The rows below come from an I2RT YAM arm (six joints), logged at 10 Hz.
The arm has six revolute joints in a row. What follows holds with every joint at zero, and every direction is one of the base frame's.
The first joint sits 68 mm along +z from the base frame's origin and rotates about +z.
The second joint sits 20 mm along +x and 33.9 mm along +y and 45.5 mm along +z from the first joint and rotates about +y.
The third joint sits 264 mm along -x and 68.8 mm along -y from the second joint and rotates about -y.
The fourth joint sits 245 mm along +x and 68.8 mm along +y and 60 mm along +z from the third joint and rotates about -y.
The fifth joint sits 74 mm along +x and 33.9 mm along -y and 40.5 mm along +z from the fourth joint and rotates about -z.
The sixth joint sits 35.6 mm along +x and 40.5 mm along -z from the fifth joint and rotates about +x.
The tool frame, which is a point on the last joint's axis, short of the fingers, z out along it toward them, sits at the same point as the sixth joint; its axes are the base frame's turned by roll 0, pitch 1.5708 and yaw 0 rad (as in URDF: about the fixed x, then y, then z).
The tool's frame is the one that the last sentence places.
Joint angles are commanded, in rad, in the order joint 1, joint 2, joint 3, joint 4, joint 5, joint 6. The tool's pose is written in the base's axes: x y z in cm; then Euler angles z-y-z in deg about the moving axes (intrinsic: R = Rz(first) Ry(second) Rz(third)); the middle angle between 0 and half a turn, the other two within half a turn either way. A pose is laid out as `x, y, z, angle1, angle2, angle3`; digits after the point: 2 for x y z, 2 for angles.
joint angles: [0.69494, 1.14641, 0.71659, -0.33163, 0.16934, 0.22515]
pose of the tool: 18.66, 14.78, 23.13, 26.53, 132.85, 3.77
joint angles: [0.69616, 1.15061, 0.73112, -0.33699, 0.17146, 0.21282]
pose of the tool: 18.79, 14.91, 23.47, 26.49, 132.56, 3.05
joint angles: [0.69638, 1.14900, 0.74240, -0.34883, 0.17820, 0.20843]
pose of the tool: 18.82, 14.91, 23.78, 26.00, 132.43, 2.46
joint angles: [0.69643, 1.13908, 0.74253, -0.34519, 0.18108, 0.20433]
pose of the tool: 18.75, 14.84, 24.03, 25.96, 131.65, 2.34
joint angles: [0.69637, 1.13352, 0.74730, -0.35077, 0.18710, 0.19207]
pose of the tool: 18.72, 14.79, 24.27, 25.56, 131.33, 1.42
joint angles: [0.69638, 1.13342, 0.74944, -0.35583, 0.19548, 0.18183]
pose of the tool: 18.72, 14.75, 24.31, 24.89, 131.40, 0.36
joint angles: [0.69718, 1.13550, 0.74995, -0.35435, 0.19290, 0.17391]
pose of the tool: 18.74, 14.80, 24.29, 25.13, 131.43, 0.04
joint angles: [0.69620, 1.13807, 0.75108, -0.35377, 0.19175, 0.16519]
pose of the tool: 18.79, 14.82, 24.27, 25.15, 131.49, -0.42
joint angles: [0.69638, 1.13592, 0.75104, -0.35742, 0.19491, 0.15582]
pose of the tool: 18.75, 14.78, 24.29, 24.90, 131.54, -1.15
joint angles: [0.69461, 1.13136, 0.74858, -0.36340, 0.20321, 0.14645]
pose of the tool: 18.69, 14.64, 24.27, 24.12, 131.67, -2.18
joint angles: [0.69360, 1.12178, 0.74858, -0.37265, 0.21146, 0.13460]
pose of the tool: 18.57, 14.47, 24.40, 23.45, 131.57, -3.26
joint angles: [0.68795, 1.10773, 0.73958, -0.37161, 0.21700, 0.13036]
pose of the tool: 18.46, 14.18, 24.42, 22.80, 131.17, -3.65
